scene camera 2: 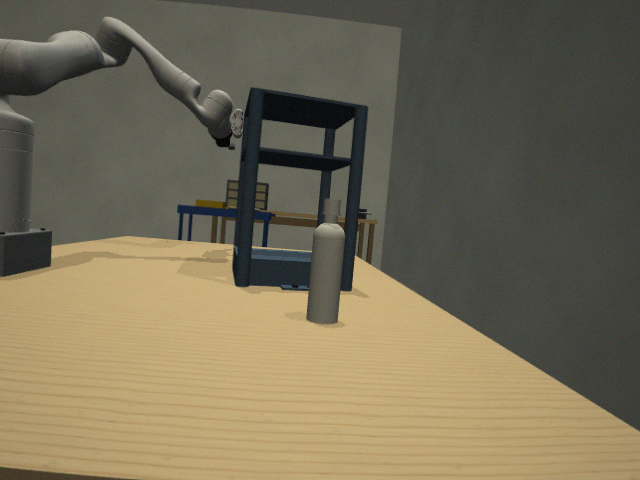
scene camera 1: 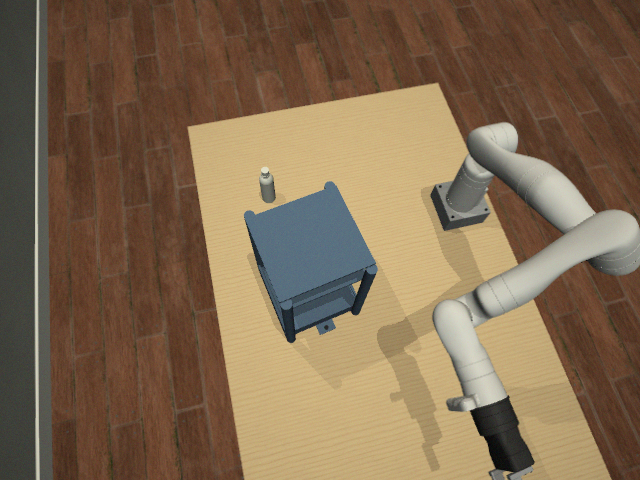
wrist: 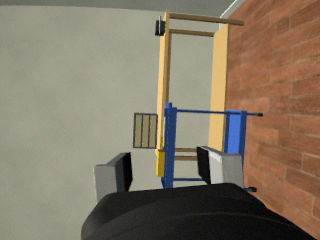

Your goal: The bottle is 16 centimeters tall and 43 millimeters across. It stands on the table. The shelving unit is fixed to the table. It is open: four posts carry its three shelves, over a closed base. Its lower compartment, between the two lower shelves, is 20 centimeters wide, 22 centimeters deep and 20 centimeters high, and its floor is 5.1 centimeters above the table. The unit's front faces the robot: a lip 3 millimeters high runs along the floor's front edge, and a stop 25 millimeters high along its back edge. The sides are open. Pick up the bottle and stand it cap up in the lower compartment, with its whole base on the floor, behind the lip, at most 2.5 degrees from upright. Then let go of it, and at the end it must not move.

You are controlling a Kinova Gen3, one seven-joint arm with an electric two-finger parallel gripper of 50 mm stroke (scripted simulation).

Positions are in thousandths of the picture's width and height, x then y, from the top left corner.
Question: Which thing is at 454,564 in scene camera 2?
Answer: A blue shelving unit.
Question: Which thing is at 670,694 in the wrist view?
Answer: My gripper.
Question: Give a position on a blue shelving unit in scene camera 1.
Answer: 487,522
